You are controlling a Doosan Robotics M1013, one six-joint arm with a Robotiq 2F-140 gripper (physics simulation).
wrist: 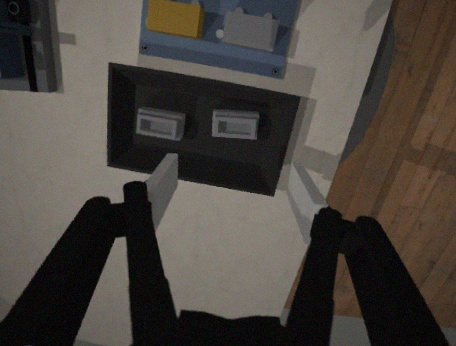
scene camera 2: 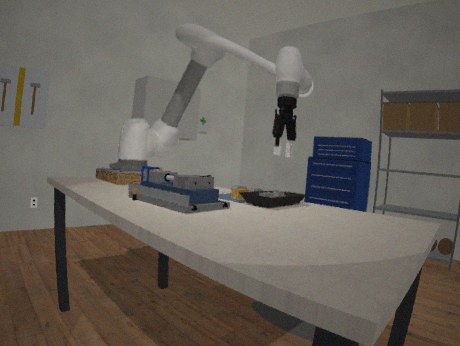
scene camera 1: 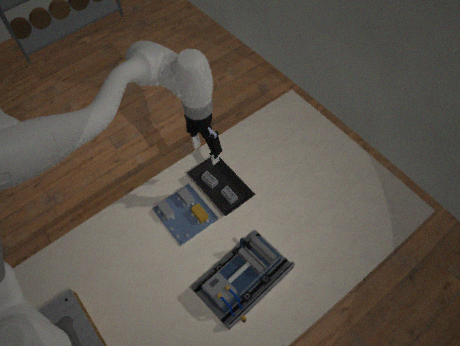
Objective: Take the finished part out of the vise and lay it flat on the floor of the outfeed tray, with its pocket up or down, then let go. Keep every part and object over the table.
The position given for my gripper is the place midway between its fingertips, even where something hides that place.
Observation:
I see my gripper (scene camera 2: 283, 156) and a blue fixture plate (scene camera 1: 183, 224).
My gripper also shows in the wrist view (wrist: 233, 174) and in scene camera 1 (scene camera 1: 206, 154).

